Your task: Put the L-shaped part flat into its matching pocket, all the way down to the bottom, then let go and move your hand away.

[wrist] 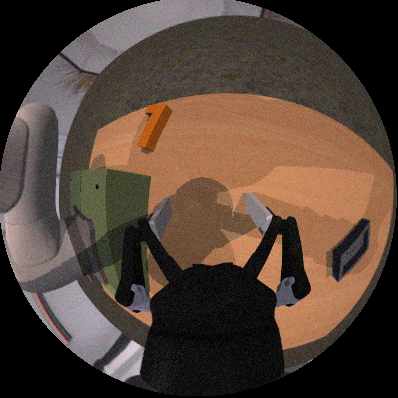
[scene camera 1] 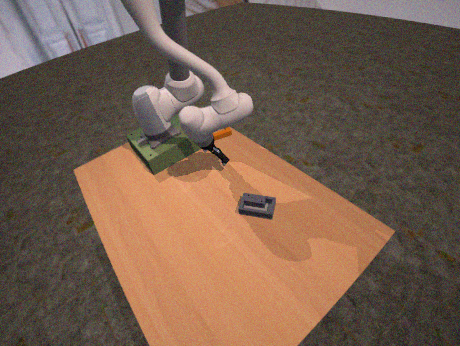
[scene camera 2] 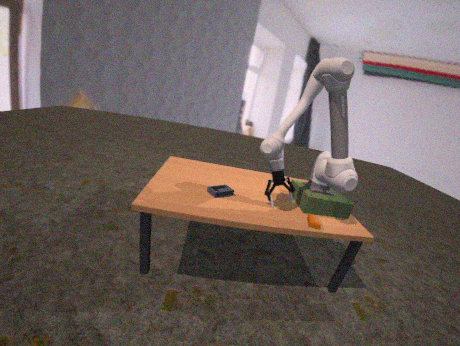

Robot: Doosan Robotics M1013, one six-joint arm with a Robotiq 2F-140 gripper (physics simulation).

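Labels:
Orange L-shaped part (wrist: 159, 113), resting on the table.

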